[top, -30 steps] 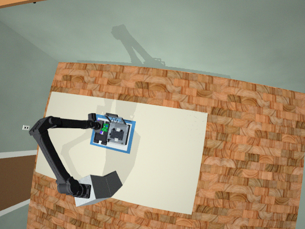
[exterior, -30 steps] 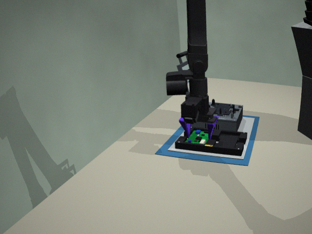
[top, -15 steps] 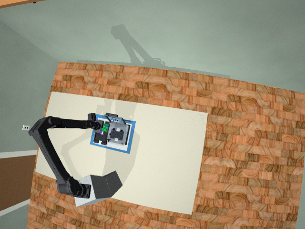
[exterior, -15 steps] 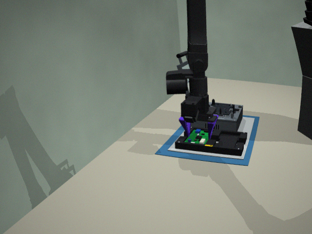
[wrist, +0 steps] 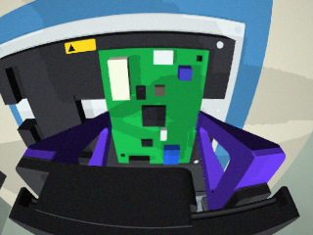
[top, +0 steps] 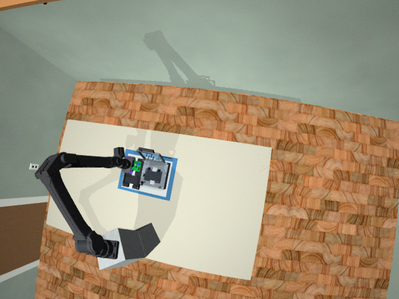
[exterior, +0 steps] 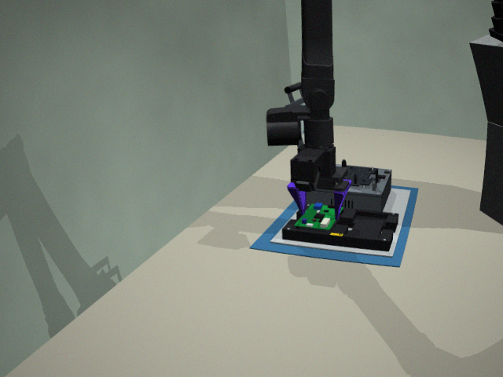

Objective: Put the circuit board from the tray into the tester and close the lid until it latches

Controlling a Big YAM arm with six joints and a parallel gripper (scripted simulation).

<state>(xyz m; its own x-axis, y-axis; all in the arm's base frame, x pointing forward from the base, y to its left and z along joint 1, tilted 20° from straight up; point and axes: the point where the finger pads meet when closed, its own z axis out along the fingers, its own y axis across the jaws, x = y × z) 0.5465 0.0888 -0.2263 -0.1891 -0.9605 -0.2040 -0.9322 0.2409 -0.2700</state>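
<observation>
Right now the tester is 130 mm to the right of my hand, 70 mm above it and 40 mm behind it. The rest, counted from my hand: tester lid 180 mm to the right, 140 mm above, 50 mm ahead; tester plate 160 mm to the right, 70 mm behind, 30 mm above; green circuit board right at my hand.
</observation>
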